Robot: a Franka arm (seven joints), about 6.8 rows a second.
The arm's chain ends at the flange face. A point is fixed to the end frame.
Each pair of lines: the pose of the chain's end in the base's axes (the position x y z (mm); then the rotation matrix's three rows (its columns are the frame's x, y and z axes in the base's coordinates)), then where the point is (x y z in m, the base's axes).
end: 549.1, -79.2, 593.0; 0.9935, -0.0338, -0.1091; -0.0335, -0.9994, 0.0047; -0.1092, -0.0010, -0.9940
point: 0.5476 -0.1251 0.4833
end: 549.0, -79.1, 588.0; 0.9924, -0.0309, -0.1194; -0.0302, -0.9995, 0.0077; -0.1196, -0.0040, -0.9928
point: 0.5465 -0.1246 0.4782
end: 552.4, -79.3, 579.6; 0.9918, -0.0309, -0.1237; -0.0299, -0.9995, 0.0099; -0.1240, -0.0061, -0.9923
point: 0.5494 -0.1246 0.4697
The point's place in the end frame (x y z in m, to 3 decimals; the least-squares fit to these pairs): 0.012 0.046 0.109
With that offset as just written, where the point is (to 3 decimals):
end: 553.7, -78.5, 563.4; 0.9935, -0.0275, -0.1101; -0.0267, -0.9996, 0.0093; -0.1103, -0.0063, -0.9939
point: 0.552 -0.124 0.453
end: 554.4, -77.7, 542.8; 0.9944, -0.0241, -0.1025; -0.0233, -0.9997, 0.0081; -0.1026, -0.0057, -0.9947
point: 0.554 -0.123 0.433
